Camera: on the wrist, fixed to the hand. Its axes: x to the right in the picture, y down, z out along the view.
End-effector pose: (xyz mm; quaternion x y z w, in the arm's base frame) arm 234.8 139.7 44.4 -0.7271 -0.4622 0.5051 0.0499
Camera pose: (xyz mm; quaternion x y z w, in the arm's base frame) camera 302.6 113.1 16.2 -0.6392 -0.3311 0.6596 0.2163
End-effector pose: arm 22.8 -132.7 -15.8 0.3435 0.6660 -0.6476 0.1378
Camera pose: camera 73.2 -109.3 -70.7 0.3047 0.4676 -0.8262 0.0770
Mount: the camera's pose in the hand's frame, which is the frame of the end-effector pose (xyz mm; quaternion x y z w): 4.4 72.5 -28.8 0.2630 -0.0733 -0.0217 0.9618
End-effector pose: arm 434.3 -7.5 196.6 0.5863 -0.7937 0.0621 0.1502
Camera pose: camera 369.1 18.5 230.9 -0.6251 0.7453 -0.2222 0.0666
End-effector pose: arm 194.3 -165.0 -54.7 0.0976 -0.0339 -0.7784 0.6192
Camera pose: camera 268.4 -184.0 -70.8 0.2004 -0.2806 -0.7603 0.5505
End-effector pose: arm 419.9 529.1 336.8 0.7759 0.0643 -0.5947 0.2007
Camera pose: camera 471.5 473.6 355.8 -0.7540 0.0924 0.6501 0.0192
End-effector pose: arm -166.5 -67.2 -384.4 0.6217 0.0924 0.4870 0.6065
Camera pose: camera -219.4 -62.9 -327.1 0.7911 0.1860 0.3853 0.4371
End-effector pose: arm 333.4 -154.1 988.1 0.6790 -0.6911 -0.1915 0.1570
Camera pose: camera 283.3 -159.6 1047.8 -0.6953 0.7118 0.0556 0.0824
